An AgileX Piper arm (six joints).
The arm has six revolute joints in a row. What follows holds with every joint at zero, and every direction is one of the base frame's.
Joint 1 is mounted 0.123 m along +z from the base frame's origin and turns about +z.
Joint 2 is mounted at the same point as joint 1 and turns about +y.
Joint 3 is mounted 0.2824 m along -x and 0.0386 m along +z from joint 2 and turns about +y.
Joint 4 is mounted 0.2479 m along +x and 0.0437 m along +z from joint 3 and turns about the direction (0.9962, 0, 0.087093).
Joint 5 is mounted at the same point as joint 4 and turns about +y.
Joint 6 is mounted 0.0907 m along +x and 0.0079 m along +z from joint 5 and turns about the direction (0.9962, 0, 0.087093).
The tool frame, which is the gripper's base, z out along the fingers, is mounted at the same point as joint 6; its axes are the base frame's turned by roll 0, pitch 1.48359 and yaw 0 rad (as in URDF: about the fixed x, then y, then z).
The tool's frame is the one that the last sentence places.
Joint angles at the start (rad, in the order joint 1, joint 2, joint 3, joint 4, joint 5, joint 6): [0.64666 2.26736 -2.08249 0.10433 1.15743 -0.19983]
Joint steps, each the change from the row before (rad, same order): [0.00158 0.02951 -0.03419 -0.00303 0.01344 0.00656]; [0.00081 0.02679 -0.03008 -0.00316 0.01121 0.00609]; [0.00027 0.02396 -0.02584 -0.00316 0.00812 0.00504]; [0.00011 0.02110 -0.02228 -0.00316 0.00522 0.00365]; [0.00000 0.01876 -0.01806 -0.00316 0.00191 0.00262]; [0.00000 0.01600 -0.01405 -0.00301 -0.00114 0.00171]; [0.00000 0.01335 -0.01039 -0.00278 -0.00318 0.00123]
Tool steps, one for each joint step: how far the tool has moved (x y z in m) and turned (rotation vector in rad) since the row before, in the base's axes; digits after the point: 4 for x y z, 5 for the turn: [0.0035 0.0034 -0.0054 -0.00631 0.00690 -0.00297]; [0.0032 0.0027 -0.0053 -0.00607 0.00597 -0.00358]; [0.0030 0.0022 -0.0051 -0.00530 0.00433 -0.00347]; [0.0027 0.0018 -0.0046 -0.00426 0.00221 -0.00261]; [0.0025 0.0016 -0.0046 -0.00361 0.00080 -0.00206]; [0.0022 0.0013 -0.0043 -0.00259 -0.00077 -0.00147]; [0.0019 0.0011 -0.0039 -0.00188 -0.00157 -0.00119]
